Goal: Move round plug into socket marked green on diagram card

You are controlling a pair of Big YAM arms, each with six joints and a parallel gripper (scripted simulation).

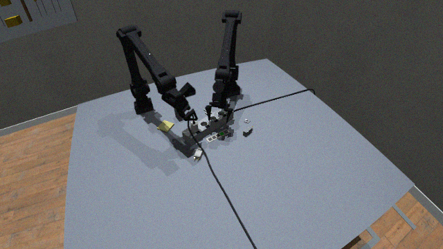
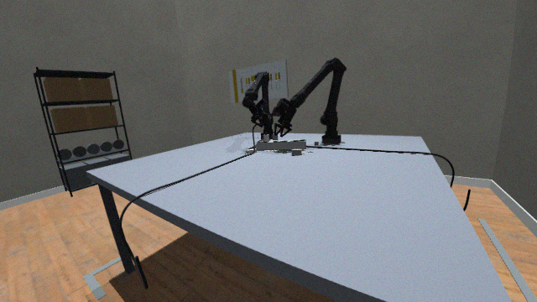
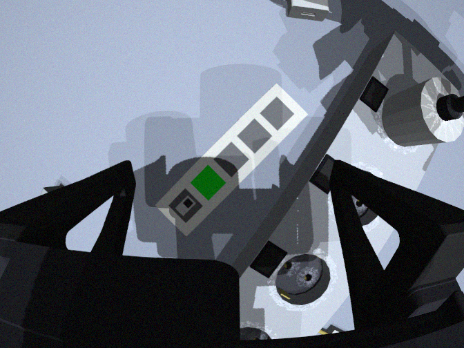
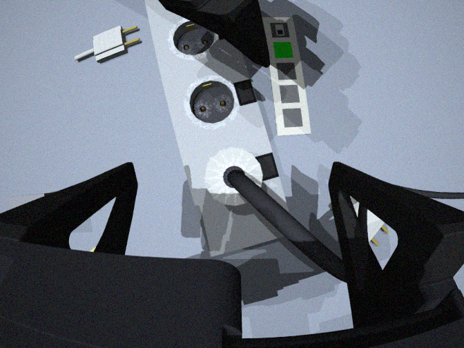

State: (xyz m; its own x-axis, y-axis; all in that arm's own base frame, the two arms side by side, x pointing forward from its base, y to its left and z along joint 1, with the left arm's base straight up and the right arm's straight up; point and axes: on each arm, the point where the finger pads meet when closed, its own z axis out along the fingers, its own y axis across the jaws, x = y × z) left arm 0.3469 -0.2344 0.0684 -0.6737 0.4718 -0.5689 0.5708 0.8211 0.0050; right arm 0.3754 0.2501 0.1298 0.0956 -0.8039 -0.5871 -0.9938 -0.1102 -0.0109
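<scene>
Now: the round plug 90 mm below my right hand. Also, from my right hand: diagram card 30 mm ahead, 130 mm to the left, 160 mm below; then white adapter 160 mm ahead, 20 mm to the right, 150 mm below; then grey block 180 mm behind, 70 mm to the right, 130 mm below.
</scene>
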